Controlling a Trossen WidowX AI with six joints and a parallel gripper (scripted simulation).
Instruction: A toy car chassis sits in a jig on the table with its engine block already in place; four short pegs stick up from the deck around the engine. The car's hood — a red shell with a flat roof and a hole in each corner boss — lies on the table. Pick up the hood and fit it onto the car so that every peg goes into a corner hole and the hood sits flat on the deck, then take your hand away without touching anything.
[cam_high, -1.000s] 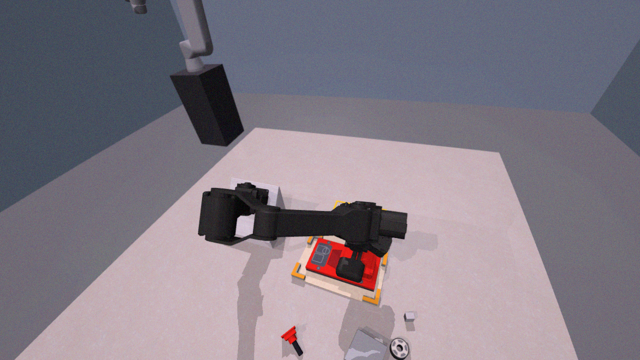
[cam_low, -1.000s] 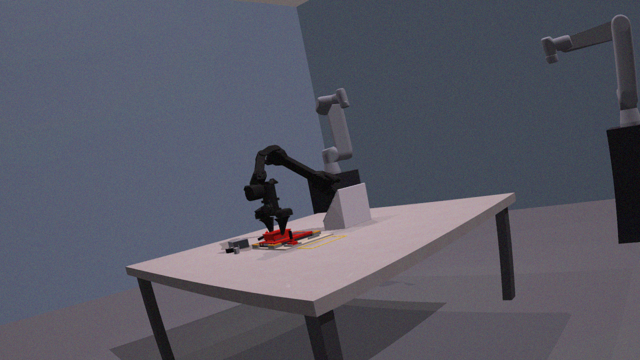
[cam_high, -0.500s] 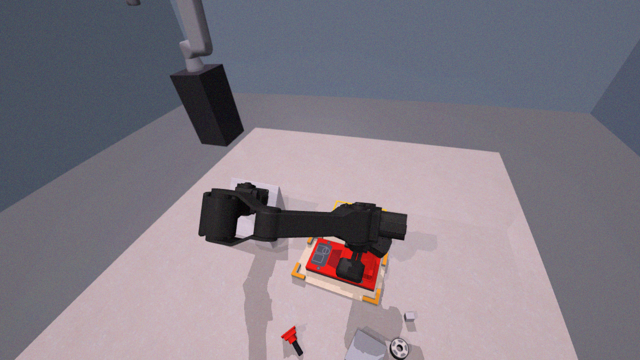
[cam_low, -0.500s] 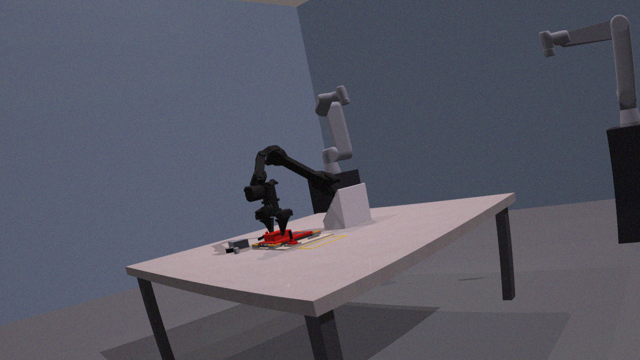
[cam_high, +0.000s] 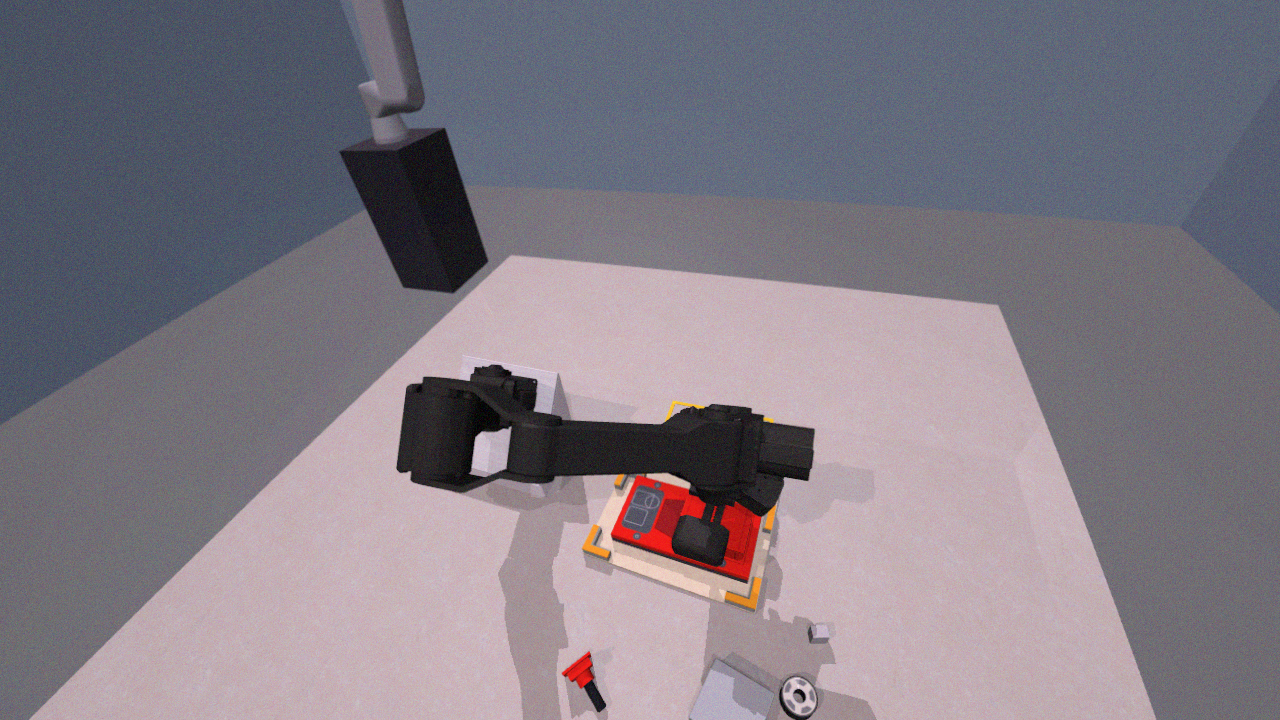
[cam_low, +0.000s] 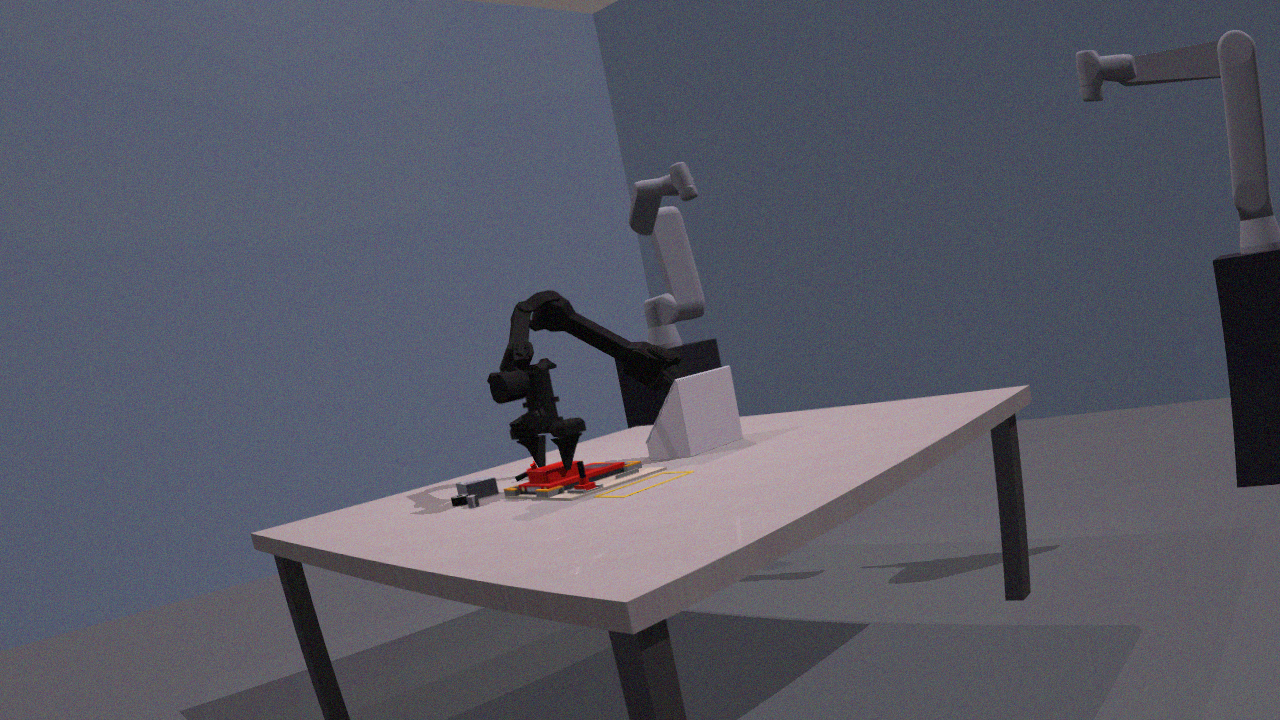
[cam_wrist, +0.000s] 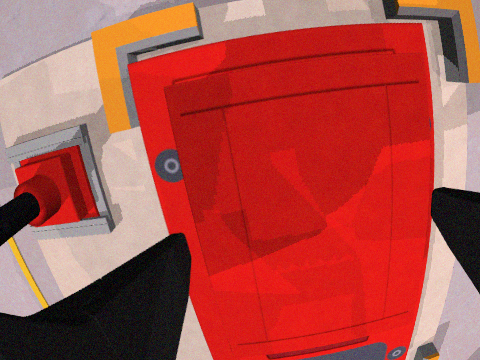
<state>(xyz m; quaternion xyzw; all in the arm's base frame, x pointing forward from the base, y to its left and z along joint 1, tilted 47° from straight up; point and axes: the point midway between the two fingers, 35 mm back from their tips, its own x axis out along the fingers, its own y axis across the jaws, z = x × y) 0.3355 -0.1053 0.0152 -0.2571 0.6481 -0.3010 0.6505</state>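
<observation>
Now: the hood right at my gripper tip. From my gripper tip the other things lie so: white engine block 20 mm below.
</observation>
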